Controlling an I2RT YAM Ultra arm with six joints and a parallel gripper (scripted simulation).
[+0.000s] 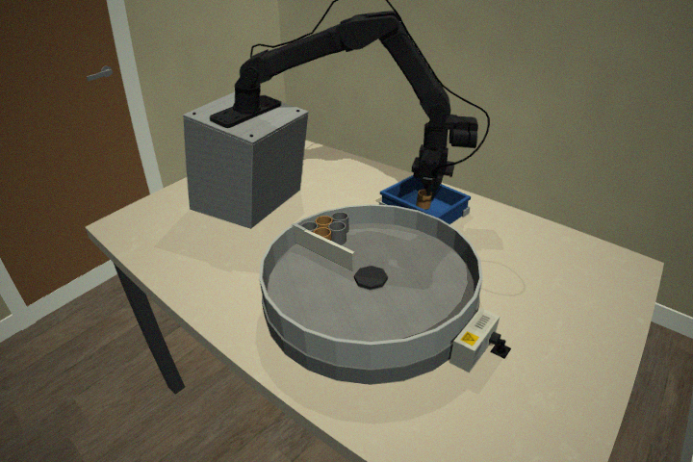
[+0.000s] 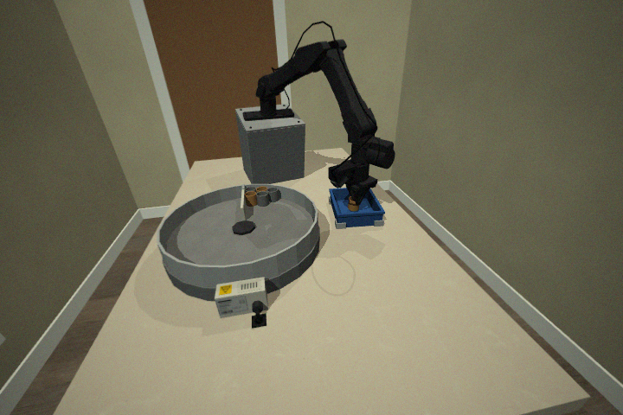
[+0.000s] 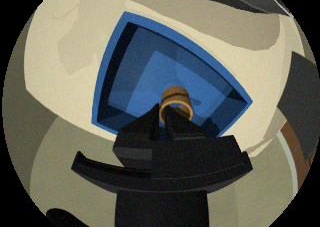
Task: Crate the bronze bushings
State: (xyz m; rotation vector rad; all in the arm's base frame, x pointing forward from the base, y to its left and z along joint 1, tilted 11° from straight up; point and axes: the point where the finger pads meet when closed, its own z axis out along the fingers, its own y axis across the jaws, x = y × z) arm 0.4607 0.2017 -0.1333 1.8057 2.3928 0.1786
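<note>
The blue crate is 10 mm behind my hand and 20 mm below it. The rest, counted from my hand: grey turntable 40 mm ahead, 370 mm to the right, 10 mm above.
</note>
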